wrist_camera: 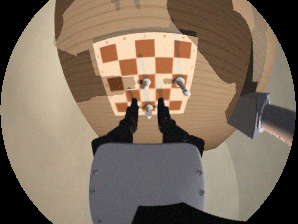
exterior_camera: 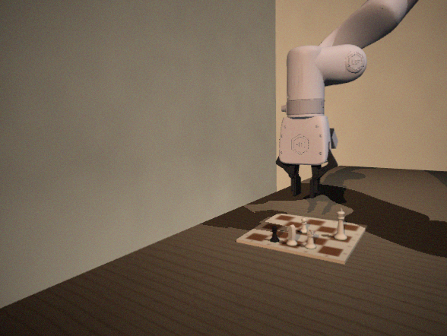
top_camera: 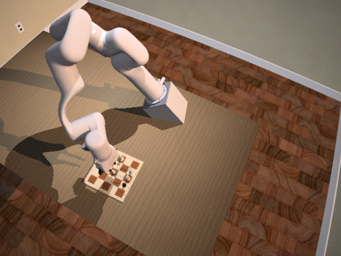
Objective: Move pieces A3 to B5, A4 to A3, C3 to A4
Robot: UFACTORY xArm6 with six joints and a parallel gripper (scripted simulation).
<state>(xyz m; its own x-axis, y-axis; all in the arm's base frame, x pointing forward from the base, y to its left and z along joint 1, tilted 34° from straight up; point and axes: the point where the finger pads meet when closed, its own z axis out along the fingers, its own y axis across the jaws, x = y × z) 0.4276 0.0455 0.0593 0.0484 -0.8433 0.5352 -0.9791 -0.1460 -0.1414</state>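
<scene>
Right now my hand is 90 mm above the white pawn. The rest, counted from my hand: white bishop (80 mm to the left, 90 mm below); then white king (70 mm behind, 10 mm to the right, 70 mm below); then chessboard (100 mm below).
</scene>
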